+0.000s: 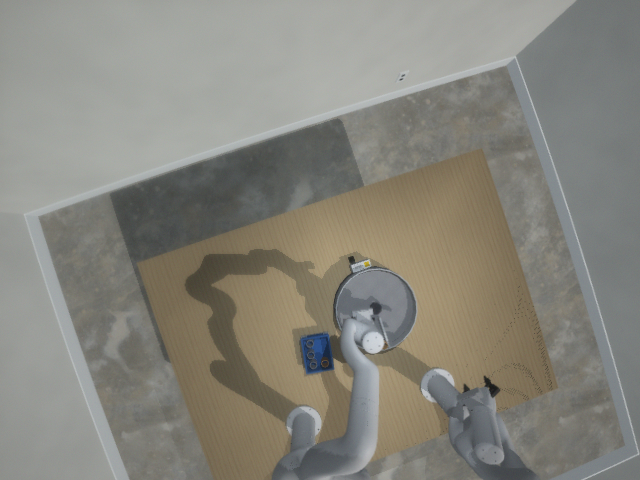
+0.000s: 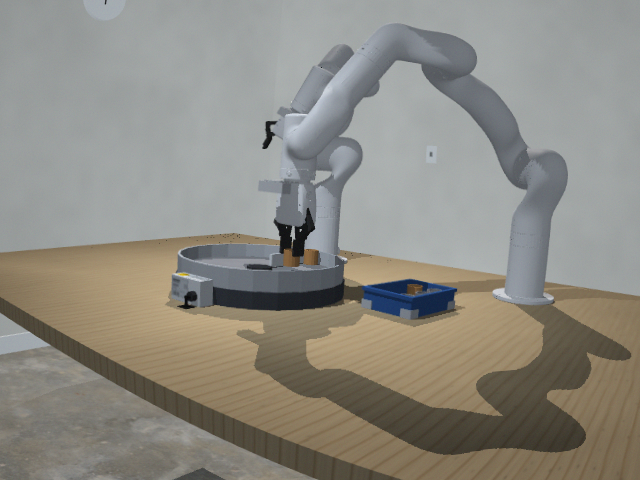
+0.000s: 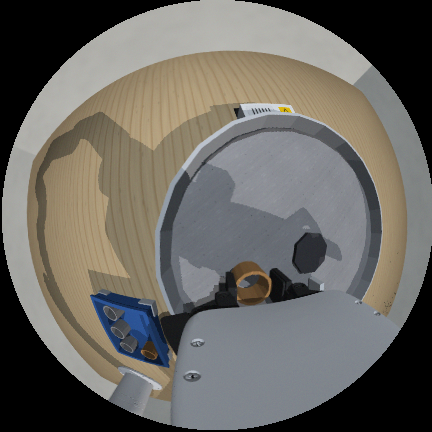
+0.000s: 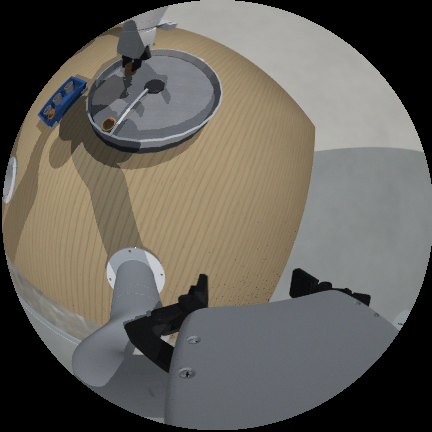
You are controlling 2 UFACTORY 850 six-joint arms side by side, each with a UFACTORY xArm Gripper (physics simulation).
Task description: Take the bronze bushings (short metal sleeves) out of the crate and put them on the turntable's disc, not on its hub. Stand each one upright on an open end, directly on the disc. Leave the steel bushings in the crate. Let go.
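Observation:
My left gripper [image 2: 291,252] [image 3: 250,282] [image 4: 131,66] is shut on an upright bronze bushing [image 2: 291,261] [image 3: 245,270] [image 4: 130,71], low over the turntable's disc [image 1: 398,299] [image 3: 300,165] [image 4: 185,92], beside the dark hub [image 1: 375,308] [image 2: 258,266] [image 3: 309,252]. I cannot tell whether it touches the disc. A second bronze bushing [image 2: 310,256] [image 4: 102,124] stands upright on the disc near the rim. In the blue crate [image 1: 303,356] [image 2: 387,304] [image 3: 159,325] are a bronze bushing [image 2: 414,287] [image 3: 148,351] and three steel bushings [image 3: 114,313] [image 3: 120,329] [image 3: 129,344]. My right gripper [image 1: 476,384] [image 4: 251,286] is open and empty, away from the turntable.
A raised rim [image 2: 248,279] surrounds the disc. A thin divider bar [image 1: 382,330] [image 4: 131,106] runs from the hub to the rim, between hub and standing bushing. A white control box [image 1: 360,265] [image 2: 199,289] sits outside the rim. The crate stands beside the turntable on the wooden table [image 1: 439,206].

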